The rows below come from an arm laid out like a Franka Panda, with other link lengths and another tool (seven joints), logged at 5 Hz.
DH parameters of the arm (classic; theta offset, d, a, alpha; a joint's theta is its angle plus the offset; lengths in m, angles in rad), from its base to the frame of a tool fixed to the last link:
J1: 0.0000 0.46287 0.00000 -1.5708
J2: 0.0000 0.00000 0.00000 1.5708
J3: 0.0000 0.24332 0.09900 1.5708
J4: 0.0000 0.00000 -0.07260 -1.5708
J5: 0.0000 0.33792 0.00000 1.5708
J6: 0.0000 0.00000 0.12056 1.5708
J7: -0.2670 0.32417 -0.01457 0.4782
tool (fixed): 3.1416 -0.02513 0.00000 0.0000
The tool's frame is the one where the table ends.
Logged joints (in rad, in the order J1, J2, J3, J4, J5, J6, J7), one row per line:
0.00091, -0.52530, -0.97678, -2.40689, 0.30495, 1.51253, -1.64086
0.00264, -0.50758, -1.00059, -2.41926, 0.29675, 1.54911, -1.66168
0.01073, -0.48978, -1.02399, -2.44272, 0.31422, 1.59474, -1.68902
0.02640, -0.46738, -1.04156, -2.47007, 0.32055, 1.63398, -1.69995
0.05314, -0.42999, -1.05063, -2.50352, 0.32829, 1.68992, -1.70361
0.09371, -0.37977, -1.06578, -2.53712, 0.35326, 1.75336, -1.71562
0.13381, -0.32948, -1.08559, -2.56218, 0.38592, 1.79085, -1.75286
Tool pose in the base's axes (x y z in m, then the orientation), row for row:
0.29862, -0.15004, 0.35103, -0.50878, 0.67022, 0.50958, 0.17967
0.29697, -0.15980, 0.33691, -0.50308, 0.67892, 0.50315, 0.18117
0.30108, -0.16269, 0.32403, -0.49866, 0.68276, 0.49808, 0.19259
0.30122, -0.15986, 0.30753, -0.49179, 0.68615, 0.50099, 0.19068
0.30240, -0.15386, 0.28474, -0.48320, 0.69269, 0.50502, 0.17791
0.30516, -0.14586, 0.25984, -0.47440, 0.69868, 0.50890, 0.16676
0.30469, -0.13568, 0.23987, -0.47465, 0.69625, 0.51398, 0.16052
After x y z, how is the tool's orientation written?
As a quaternion, x y z w.
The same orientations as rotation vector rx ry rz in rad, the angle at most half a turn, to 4 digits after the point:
-1.4380, 1.8942, 1.4402
-1.4207, 1.9172, 1.4209
-1.3995, 1.9162, 1.3979
-1.3816, 1.9277, 1.4075
-1.3670, 1.9596, 1.4287
-1.3503, 1.9887, 1.4485
-1.3557, 1.9886, 1.4680

